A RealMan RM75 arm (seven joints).
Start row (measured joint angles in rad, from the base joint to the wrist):
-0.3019 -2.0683 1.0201 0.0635 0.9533 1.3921 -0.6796
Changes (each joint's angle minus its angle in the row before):
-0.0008 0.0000 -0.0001 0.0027 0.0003 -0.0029 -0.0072
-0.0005 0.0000 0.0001 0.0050 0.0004 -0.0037 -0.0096
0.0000 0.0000 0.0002 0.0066 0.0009 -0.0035 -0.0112
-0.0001 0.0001 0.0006 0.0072 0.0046 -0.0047 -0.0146
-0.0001 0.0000 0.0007 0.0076 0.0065 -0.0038 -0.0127
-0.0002 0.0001 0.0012 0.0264 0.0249 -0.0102 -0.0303
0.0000 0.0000 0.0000 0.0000 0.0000 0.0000 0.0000
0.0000 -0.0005 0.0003 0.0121 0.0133 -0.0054 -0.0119
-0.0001 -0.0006 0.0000 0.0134 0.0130 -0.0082 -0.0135
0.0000 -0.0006 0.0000 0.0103 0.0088 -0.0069 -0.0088
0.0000 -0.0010 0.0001 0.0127 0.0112 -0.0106 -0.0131
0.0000 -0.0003 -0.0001 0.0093 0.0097 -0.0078 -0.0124
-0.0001 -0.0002 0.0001 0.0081 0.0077 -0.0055 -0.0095
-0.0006 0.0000 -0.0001 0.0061 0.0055 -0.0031 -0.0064
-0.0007 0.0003 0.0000 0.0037 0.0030 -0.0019 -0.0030
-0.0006 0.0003 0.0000 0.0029 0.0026 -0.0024 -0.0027
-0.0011 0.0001 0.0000 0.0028 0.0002 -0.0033 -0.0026
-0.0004 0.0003 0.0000 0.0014 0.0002 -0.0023 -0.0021
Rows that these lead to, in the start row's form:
-0.3027 -2.0683 1.0200 0.0662 0.9536 1.3892 -0.6868
-0.3032 -2.0683 1.0201 0.0712 0.9540 1.3855 -0.6964
-0.3032 -2.0683 1.0203 0.0778 0.9549 1.3820 -0.7076
-0.3033 -2.0682 1.0209 0.0850 0.9595 1.3773 -0.7222
-0.3034 -2.0682 1.0216 0.0926 0.9660 1.3735 -0.7349
-0.3036 -2.0681 1.0228 0.1190 0.9909 1.3633 -0.7652
-0.3036 -2.0681 1.0228 0.1190 0.9909 1.3633 -0.7652
-0.3036 -2.0686 1.0231 0.1311 1.0042 1.3579 -0.7771
-0.3037 -2.0692 1.0231 0.1445 1.0172 1.3497 -0.7906
-0.3037 -2.0698 1.0231 0.1548 1.0260 1.3428 -0.7994
-0.3037 -2.0708 1.0232 0.1675 1.0372 1.3322 -0.8125
-0.3037 -2.0711 1.0231 0.1768 1.0469 1.3244 -0.8249
-0.3038 -2.0713 1.0232 0.1849 1.0546 1.3189 -0.8344
-0.3044 -2.0713 1.0231 0.1910 1.0601 1.3158 -0.8408
-0.3051 -2.0710 1.0231 0.1947 1.0631 1.3139 -0.8438
-0.3057 -2.0707 1.0231 0.1976 1.0657 1.3115 -0.8465
-0.3068 -2.0706 1.0231 0.2004 1.0659 1.3082 -0.8491
-0.3072 -2.0703 1.0231 0.2018 1.0661 1.3059 -0.8512

